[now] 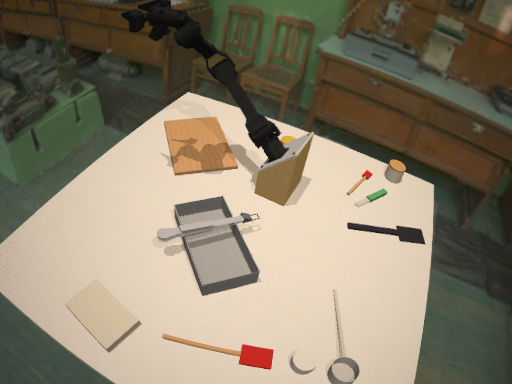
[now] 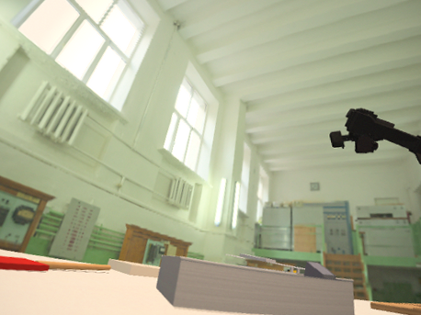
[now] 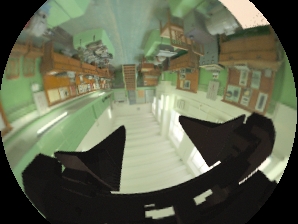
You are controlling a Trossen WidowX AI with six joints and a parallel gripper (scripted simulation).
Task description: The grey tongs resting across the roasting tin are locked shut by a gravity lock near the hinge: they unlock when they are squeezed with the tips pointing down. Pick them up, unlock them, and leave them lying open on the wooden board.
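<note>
The grey roasting tin is 54 cm below my gripper tip, 52 cm to the left of it and 21 cm ahead of it. Round my gripper tip: pale slab 59 cm ahead, 56 cm below, 41 cm to the left; red spatula 73 cm to the left, 57 cm below, 48 cm ahead; wooden board 56 cm below, 19 cm behind, 18 cm to the left.
</note>
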